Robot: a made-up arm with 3 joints. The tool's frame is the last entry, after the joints.
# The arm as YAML. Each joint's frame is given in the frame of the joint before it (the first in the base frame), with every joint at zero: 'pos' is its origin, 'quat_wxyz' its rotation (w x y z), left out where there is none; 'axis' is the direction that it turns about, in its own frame. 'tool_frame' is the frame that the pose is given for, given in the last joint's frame.
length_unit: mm
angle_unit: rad
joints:
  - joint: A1
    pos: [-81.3, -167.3, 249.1]
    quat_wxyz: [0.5, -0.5, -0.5, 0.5]
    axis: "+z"
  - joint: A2
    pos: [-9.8, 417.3, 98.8]
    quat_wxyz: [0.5, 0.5, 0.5, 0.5]
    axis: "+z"
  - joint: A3
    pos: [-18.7, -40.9, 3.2]
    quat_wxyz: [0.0, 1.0, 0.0, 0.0]
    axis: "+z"
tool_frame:
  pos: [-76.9, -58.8, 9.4]
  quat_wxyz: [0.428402, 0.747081, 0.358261, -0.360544]
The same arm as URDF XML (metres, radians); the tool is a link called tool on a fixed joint. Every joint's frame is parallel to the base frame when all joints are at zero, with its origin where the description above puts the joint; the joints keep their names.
<robot name="arm">
<joint name="tool_fixed" type="fixed"><parent link="link3"/><child link="tool"/><origin xyz="-0.0588 -0.0094 0.0769" rpy="-1.3029 0.5044 1.3092"/></joint>
<joint name="A3" type="continuous"><parent link="link2"/><child link="link3"/><origin xyz="0.0409 0.0032 0.0187"/><axis xyz="0 -1 0"/></joint>
<joint name="A2" type="continuous"><parent link="link1"/><child link="link2"/><origin xyz="-0.0988 -0.0098 -0.4173"/><axis xyz="0 1 0"/></joint>
<joint name="A1" type="continuous"><parent link="base_link"/><child link="link1"/><origin xyz="-0.0813 -0.1673 0.2491"/><axis xyz="-1 0 0"/></joint>
<link name="base_link"/>
<link name="link1"/>
<link name="link2"/>
<link name="link3"/>
<link name="tool"/>
</robot>

